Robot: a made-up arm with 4 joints. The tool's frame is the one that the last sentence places.
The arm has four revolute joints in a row. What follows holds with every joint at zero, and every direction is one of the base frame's.
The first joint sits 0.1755 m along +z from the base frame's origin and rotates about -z.
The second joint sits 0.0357 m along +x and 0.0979 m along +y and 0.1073 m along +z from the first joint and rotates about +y.
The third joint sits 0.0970 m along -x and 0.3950 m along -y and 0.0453 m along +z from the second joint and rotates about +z.
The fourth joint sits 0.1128 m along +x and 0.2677 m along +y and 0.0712 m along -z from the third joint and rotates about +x.
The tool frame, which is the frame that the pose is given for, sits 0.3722 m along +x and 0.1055 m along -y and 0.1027 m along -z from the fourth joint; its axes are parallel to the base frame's.
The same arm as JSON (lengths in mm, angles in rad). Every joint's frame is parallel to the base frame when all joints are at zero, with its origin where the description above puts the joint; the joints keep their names.
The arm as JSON. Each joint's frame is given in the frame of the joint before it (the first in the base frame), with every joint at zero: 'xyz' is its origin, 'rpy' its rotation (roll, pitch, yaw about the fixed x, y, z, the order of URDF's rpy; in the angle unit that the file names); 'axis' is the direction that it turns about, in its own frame. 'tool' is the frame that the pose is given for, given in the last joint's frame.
{"units": {"length": "mm", "angle": "rad"}, "joints": [
  {"name": "joint 1", "type": "revolute", "origin": {"xyz": [0.0, 0.0, 175.5], "rpy": [0.0, 0.0, 0.0]}, "axis": "-z"},
  {"name": "joint 2", "type": "revolute", "origin": {"xyz": [35.7, 97.9, 107.3], "rpy": [0.0, 0.0, 0.0]}, "axis": "+y"},
  {"name": "joint 3", "type": "revolute", "origin": {"xyz": [-97.0, -395.0, 45.3], "rpy": [0.0, 0.0, 0.0]}, "axis": "+z"},
  {"name": "joint 4", "type": "revolute", "origin": {"xyz": [112.8, 267.7, -71.2], "rpy": [0.0, 0.0, 0.0]}, "axis": "+x"}
], "tool": {"origin": {"xyz": [372.2, -105.5, -102.7], "rpy": [0.0, 0.0, 0.0]}}}

